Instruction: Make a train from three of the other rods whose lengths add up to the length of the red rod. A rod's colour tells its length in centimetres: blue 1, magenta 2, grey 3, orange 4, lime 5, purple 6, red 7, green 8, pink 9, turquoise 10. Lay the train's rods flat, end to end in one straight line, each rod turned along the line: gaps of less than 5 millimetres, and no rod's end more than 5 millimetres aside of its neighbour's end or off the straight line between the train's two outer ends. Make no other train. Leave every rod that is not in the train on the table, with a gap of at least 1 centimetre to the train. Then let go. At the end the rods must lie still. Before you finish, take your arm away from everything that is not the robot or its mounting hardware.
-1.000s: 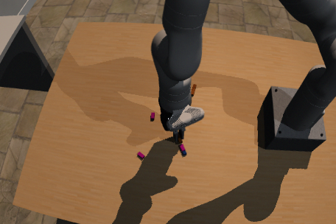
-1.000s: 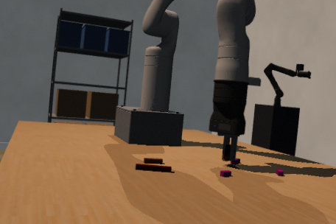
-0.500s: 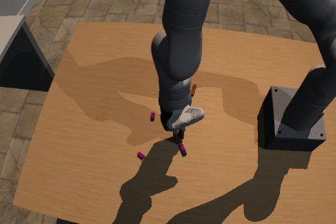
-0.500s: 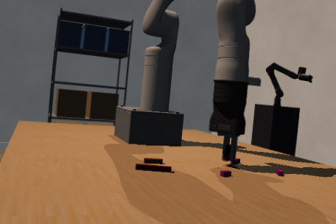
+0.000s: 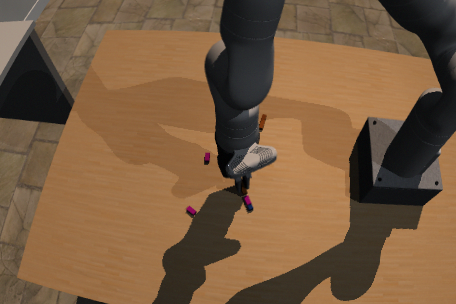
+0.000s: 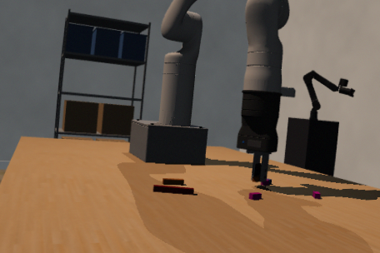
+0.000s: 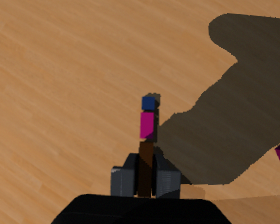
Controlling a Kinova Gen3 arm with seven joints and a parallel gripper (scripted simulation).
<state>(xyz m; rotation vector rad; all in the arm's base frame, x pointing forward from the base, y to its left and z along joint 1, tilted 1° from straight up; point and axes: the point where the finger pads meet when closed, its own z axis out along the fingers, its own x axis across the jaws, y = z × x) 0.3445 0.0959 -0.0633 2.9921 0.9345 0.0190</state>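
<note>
The blue rod is 40 mm to the left of my hand, 30 mm below it and 30 mm behind it. The rest, counted from my hand: red rod 200 mm to the right, 50 mm ahead, 30 mm below.
</note>
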